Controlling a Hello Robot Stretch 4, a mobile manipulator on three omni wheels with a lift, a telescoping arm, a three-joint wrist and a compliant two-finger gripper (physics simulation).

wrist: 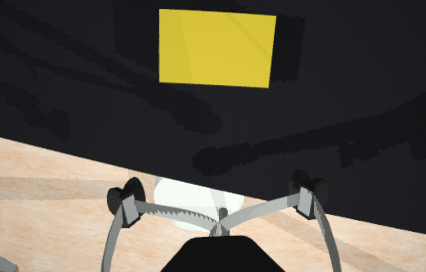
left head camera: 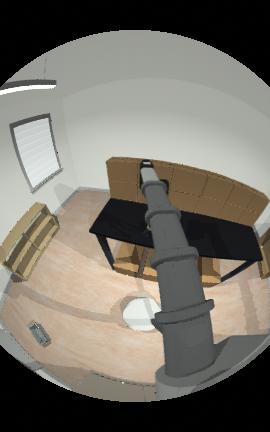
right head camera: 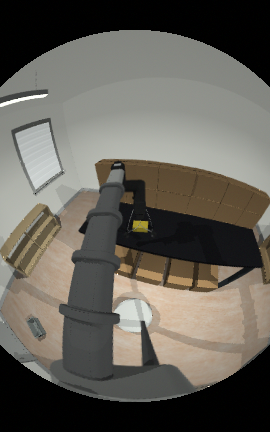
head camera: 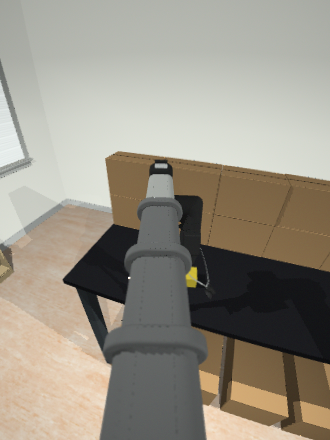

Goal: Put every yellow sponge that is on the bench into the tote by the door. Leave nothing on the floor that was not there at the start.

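Observation:
A yellow sponge (head camera: 192, 277) (right head camera: 140, 226) (wrist: 216, 48) lies on the black bench (head camera: 270, 325) (left head camera: 220, 240) (right head camera: 235, 245) (wrist: 350, 60). The arm hides part of it in the head view and most of it in the left head view. My gripper (right head camera: 140, 233) (wrist: 217, 189) is open, with its two fingertips wide apart and no thing between them. It hangs over the bench's front edge area, and the sponge lies beyond the fingertips in the wrist view. A small grey tote (left head camera: 40, 333) (right head camera: 36, 327) stands on the floor at the lower left.
Large cardboard boxes (head camera: 255, 190) (right head camera: 175, 185) stand behind the bench, and more boxes (head camera: 250, 400) stand under it. A wooden shelf unit (left head camera: 22, 225) (right head camera: 22, 227) stands at the left. A white disc (left head camera: 141, 314) (right head camera: 135, 315) (wrist: 175, 200) lies on the floor before the bench.

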